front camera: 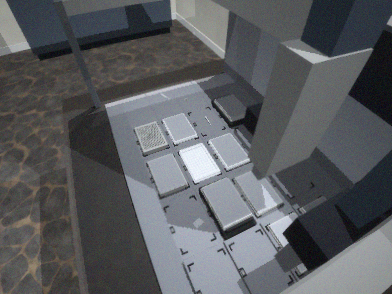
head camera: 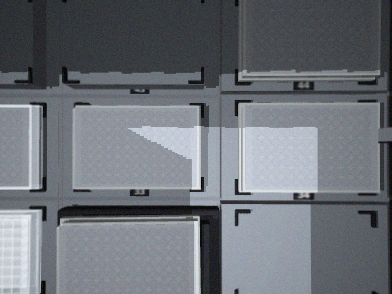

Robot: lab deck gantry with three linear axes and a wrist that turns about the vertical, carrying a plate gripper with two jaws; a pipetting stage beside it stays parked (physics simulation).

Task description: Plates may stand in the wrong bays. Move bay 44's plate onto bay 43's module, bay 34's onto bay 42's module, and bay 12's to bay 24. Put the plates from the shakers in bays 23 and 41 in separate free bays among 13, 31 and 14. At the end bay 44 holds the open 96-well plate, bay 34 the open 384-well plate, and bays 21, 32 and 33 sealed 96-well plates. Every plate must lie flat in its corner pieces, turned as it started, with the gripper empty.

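Places are measured from the robot's base along level axes (x ahead, y left, z up), in metres.
Pixels of known places: robot's base, origin of the base link: (front camera: 134, 130).
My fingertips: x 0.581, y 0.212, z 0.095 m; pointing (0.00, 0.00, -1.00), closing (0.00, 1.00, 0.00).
Ahead of a thing's pixels: the offset from my fingertips to its top centre. "spot": to the spot under its first point.
Bay 44's plate {0.067 m down, 0.025 m back, 0.152 m left} (head camera: 310, 37) lies in shadow in its corner pieces. Bay 34's plate {0.067 m down, 0.025 m back, 0.045 m left} (head camera: 280, 160) (front camera: 281, 229) lies below it in the head view. Bay 43's module {spot: 0.076 m down, 0.191 m back, 0.147 m left} (head camera: 132, 40) is bare and dark. The plate on shaker 23 {0.059 m down, 0.190 m back, 0.062 m right} (front camera: 227, 204) (head camera: 127, 260) and the plate on shaker 41 {0.059 m down, 0.517 m back, 0.153 m left} (front camera: 233, 107) stand raised. Bay 12's plate {0.081 m down, 0.353 m back, 0.169 m right} (front camera: 167, 174) lies flat. Bay 24 {spot: 0.081 m down, 0.057 m back, 0.056 m right} (head camera: 270, 250) (front camera: 247, 250), bay 13 {spot: 0.095 m down, 0.218 m back, 0.164 m right} (front camera: 186, 212) and bay 31 {spot: 0.095 m down, 0.504 m back, 0.015 m left} (front camera: 200, 125) hold no plate. The gripper's jaws cannot be made out; large gantry bodies hide part of the deck's right side in the front view.
Bay 33's plate {0.081 m down, 0.189 m back, 0.045 m left} (head camera: 135, 160) (front camera: 250, 187), bay 32's {0.081 m down, 0.353 m back, 0.045 m left} (front camera: 228, 151) (head camera: 14, 147), bay 21's {0.081 m down, 0.517 m back, 0.062 m right} (front camera: 180, 128), the bright gridded plate in bay 22 {spot: 0.082 m down, 0.344 m back, 0.062 m right} (front camera: 200, 162) (head camera: 15, 250) and a tan plate in bay 11 {spot: 0.081 m down, 0.509 m back, 0.168 m right} (front camera: 151, 137) stand close together. A grey column (front camera: 300, 105) hangs over the deck.
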